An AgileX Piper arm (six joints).
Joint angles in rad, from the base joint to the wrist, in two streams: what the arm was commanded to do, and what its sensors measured. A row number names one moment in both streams.
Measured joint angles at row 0: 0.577 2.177 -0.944 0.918 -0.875 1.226
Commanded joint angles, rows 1 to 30: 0.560 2.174 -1.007 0.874 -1.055 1.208; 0.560 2.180 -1.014 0.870 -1.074 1.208; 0.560 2.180 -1.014 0.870 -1.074 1.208; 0.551 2.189 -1.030 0.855 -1.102 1.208; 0.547 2.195 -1.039 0.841 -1.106 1.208; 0.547 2.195 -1.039 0.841 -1.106 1.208; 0.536 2.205 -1.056 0.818 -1.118 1.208; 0.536 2.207 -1.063 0.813 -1.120 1.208; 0.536 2.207 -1.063 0.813 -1.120 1.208; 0.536 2.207 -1.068 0.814 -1.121 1.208; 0.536 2.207 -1.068 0.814 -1.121 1.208; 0.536 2.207 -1.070 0.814 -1.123 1.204; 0.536 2.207 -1.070 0.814 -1.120 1.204; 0.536 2.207 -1.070 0.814 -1.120 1.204; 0.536 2.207 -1.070 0.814 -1.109 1.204; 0.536 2.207 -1.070 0.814 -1.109 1.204; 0.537 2.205 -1.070 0.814 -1.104 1.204; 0.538 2.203 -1.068 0.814 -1.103 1.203; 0.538 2.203 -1.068 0.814 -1.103 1.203; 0.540 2.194 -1.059 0.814 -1.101 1.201; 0.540 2.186 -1.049 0.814 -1.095 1.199; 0.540 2.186 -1.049 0.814 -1.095 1.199; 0.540 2.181 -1.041 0.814 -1.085 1.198; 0.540 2.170 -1.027 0.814 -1.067 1.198; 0.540 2.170 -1.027 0.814 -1.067 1.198; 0.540 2.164 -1.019 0.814 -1.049 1.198; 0.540 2.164 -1.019 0.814 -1.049 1.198; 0.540 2.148 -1.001 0.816 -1.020 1.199; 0.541 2.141 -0.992 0.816 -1.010 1.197; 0.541 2.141 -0.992 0.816 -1.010 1.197
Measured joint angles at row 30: 0.570 2.186 -0.963 0.912 -0.880 1.209
